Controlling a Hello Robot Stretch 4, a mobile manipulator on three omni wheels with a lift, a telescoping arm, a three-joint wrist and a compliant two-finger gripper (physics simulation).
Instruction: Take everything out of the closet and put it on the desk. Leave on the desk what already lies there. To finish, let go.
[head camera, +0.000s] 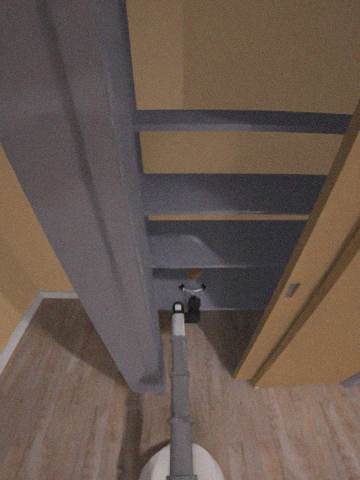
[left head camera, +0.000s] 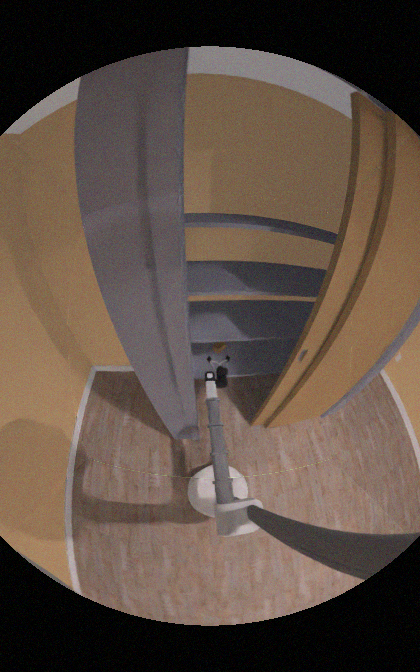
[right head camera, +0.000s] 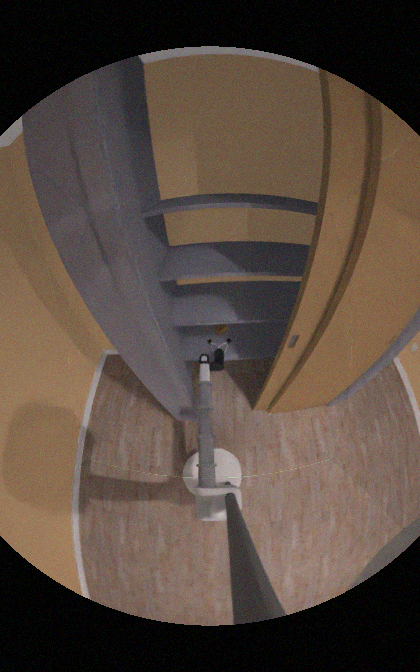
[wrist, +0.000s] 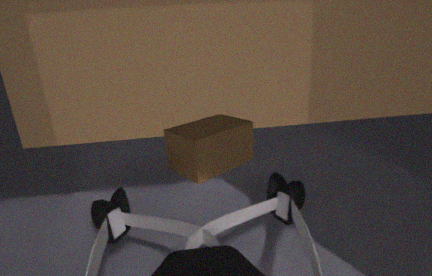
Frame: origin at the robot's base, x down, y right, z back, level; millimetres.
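Seen in the pictures: gripper, fingertip midpoint: (head camera: 192, 285) (right head camera: 218, 338) (wrist: 201, 196).
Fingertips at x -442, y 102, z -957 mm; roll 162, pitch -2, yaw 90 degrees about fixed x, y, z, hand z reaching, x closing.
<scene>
Pixels of each thing's top centre, then the offset from my fingertips to it. "pt": a spot on its surface instead. Level surfaces: height alone.
- brown-orange box at its top centre: (wrist: 209, 125) (head camera: 194, 270) (right head camera: 220, 326) dy +20, dx -38, dz -96 mm
- grey closet at a spot on its surface: (head camera: 232, 195) pt dy +149, dx -673, dz +45 mm
- tall grey side panel at a spot on its surface: (head camera: 85, 165) pt dy -263, dx -966, dz +497 mm
- Wood floor at its surface level: dx +470 mm
A brown-orange box (head camera: 194, 273) (left head camera: 219, 346) (right head camera: 221, 329) (wrist: 209, 149) lies on the lowest visible board of the grey closet (head camera: 232, 195) (left head camera: 260, 280) (right head camera: 240, 260), turned at an angle. The shelf above partly covers it in the head views. My gripper (head camera: 192, 287) (left head camera: 218, 359) (right head camera: 219, 341) (wrist: 201, 196) is open and empty, low in the closet. Its two black fingertips stand wide apart. In the wrist view the box lies ahead of the fingertips, roughly midway between them, and does not touch them. The desk does not show.
An orange sliding door panel (head camera: 295, 260) (left head camera: 325, 300) (right head camera: 320, 280) with a small handle covers the closet's right part. A tall grey side panel (head camera: 85, 165) (left head camera: 135, 225) (right head camera: 95, 210) stands left of the arm. Several shelves cross above the gripper. Wood floor (head camera: 300, 430) surrounds the base.
</scene>
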